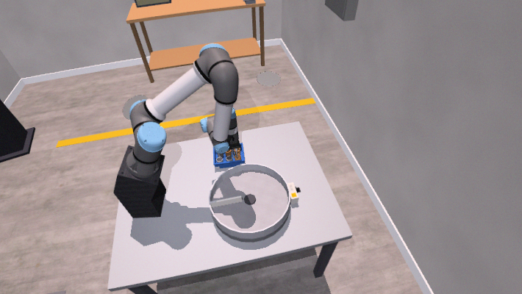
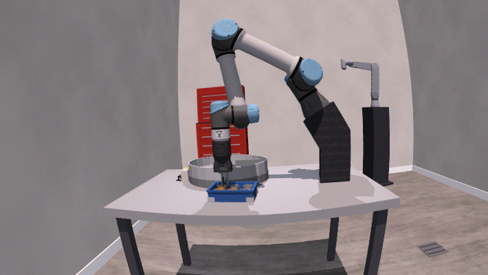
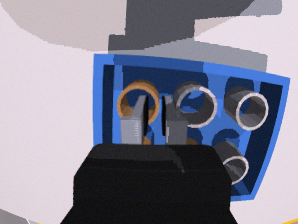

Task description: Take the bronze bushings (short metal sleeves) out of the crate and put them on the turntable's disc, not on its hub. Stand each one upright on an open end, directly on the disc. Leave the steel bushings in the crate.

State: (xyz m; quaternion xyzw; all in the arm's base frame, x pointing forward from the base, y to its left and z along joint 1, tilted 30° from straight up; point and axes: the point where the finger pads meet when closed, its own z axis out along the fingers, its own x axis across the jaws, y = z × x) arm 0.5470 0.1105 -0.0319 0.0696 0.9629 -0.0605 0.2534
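The blue crate is 40 mm to the left of my hand, 40 mm below it and 30 mm behind it. From my hand the other things lie so: turntable disc (320 mm to the right, 30 mm behind, 10 mm below).
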